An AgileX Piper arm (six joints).
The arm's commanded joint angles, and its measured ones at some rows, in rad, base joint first. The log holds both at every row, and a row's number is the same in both.
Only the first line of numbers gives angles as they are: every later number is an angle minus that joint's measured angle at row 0.
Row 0, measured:
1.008 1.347 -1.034 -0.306 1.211 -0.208
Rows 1 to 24, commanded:
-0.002 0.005 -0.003 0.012 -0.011 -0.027
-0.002 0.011 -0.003 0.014 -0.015 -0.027
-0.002 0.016 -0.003 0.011 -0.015 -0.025
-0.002 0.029 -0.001 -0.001 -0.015 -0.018
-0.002 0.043 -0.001 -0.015 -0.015 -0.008
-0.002 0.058 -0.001 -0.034 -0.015 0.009
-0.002 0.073 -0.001 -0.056 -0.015 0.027
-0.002 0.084 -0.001 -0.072 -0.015 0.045
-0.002 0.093 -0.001 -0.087 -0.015 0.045
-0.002 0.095 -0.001 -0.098 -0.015 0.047
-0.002 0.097 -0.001 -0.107 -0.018 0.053
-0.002 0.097 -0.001 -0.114 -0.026 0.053
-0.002 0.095 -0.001 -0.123 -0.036 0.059
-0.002 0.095 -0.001 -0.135 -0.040 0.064
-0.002 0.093 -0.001 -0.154 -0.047 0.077
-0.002 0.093 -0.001 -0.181 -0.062 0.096
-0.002 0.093 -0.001 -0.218 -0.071 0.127
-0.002 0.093 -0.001 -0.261 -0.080 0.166
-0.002 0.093 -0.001 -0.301 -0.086 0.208
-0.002 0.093 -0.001 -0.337 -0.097 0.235
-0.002 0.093 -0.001 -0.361 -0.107 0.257
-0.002 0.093 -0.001 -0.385 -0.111 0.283
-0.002 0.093 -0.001 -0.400 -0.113 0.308
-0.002 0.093 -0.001 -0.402 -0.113 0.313
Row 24, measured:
0.003 0.091 -0.001 -0.280 -0.082 0.223
